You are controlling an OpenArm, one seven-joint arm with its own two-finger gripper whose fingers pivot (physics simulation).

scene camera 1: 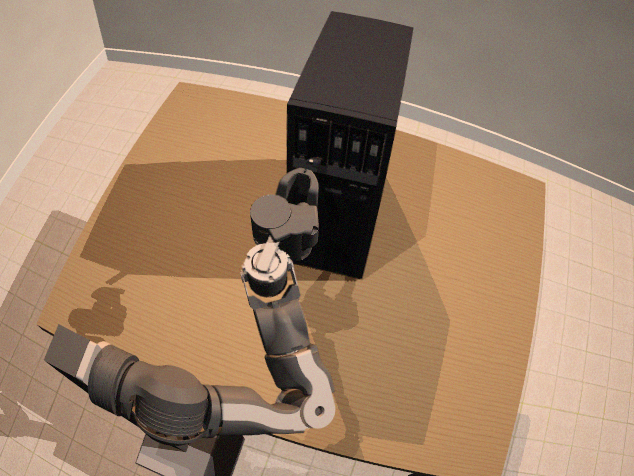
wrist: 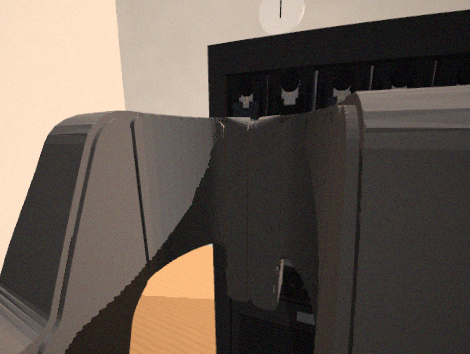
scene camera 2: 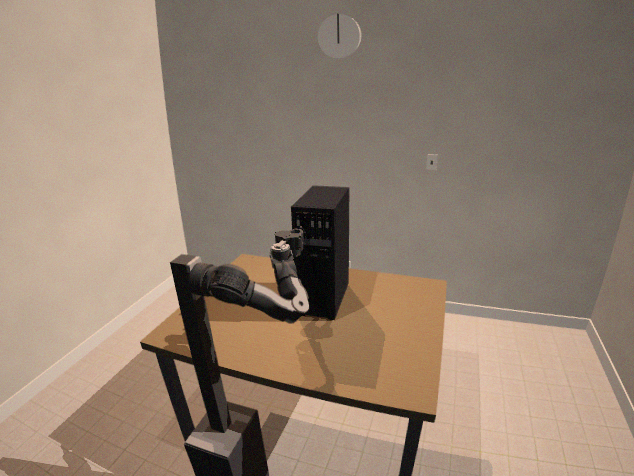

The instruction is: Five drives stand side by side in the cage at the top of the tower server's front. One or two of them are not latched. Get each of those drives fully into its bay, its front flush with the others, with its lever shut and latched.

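Note:
The tower server stands upright with its drive cage at the top front. Label plates show on the first drive, third drive, fourth drive and fifth drive. The second drive from the left looks dark, with no label visible. Its lever stands out near the bay's foot with a bright end; in the wrist view the fingers hide it. My gripper is shut and empty, just below and in front of that lever; whether they touch is unclear.
The tower stands on a wooden table. The arm reaches over the table's front left from a dark post. The tower's lower front panel lies below and right of the gripper. A wall is behind the tower.

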